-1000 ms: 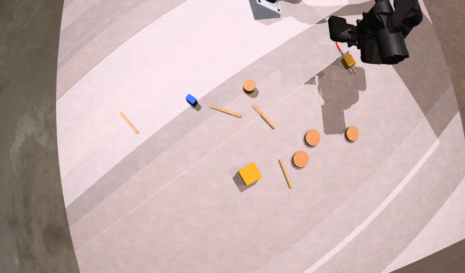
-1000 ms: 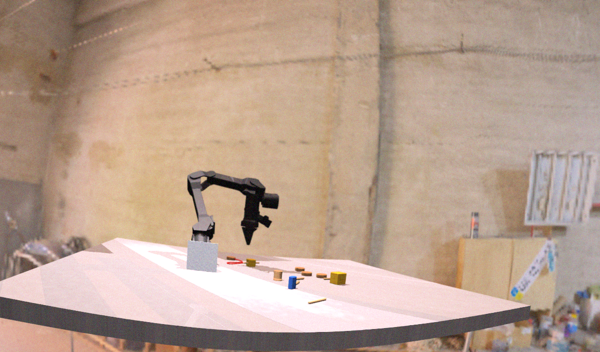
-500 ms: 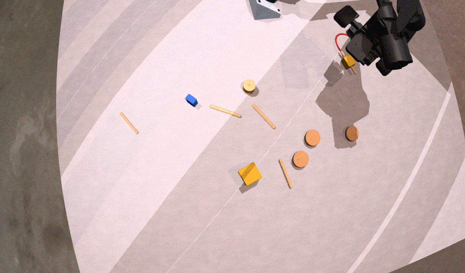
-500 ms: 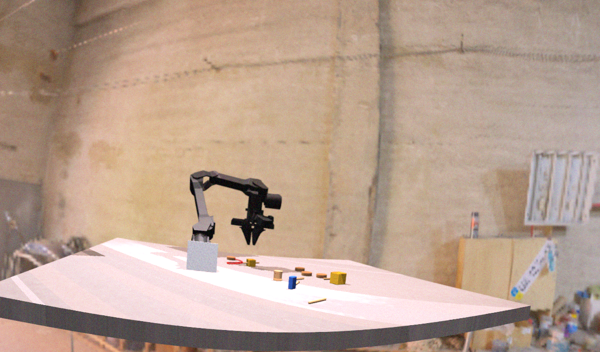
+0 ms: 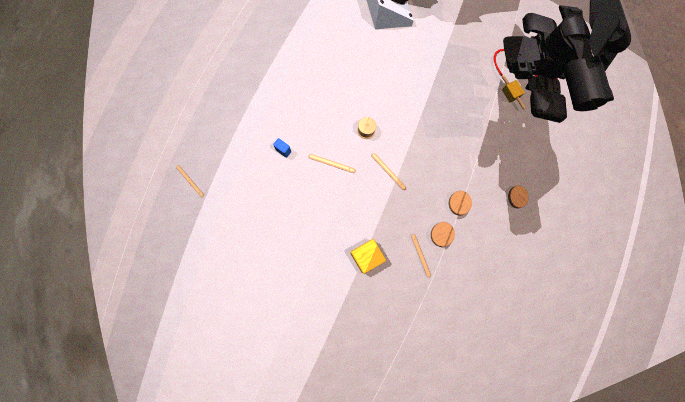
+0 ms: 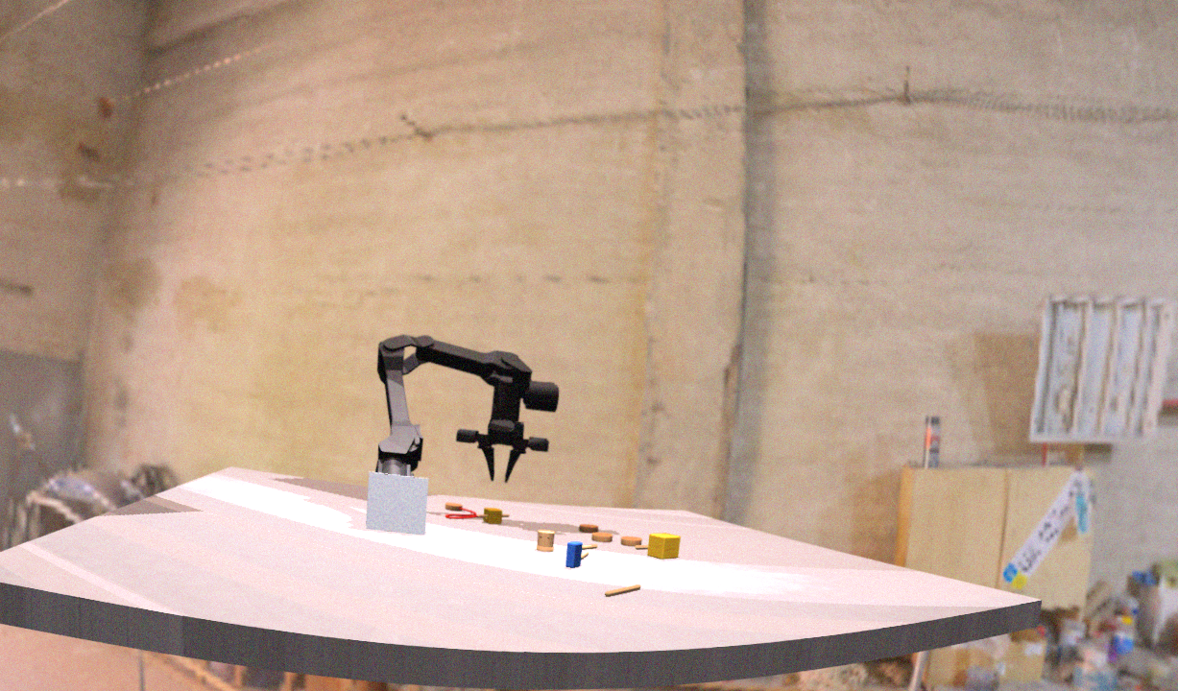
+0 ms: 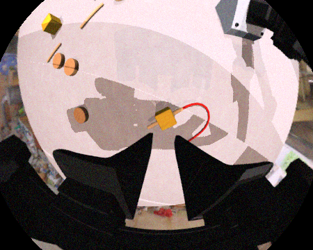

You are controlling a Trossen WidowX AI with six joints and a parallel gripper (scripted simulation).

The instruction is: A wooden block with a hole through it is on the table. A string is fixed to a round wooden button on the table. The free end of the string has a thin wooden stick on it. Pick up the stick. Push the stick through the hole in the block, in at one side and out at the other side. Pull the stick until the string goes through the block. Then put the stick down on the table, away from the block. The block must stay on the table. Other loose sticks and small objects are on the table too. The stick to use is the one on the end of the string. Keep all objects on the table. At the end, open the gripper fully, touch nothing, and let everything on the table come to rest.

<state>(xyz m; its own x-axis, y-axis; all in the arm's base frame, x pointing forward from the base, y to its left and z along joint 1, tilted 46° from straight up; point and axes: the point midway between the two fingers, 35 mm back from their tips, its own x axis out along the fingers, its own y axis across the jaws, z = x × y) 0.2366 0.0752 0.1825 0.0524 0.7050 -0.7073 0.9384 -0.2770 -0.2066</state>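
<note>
Right now the thin wooden stick is 70 mm below my gripper tip and 20 mm behind it. Round my gripper tip: round wooden button (160 mm to the left, 80 mm below, 60 mm behind); then blue block (430 mm to the right, 70 mm below, 10 mm ahead); then short wooden cylinder (290 mm to the right, 70 mm below, 10 mm ahead).
</note>
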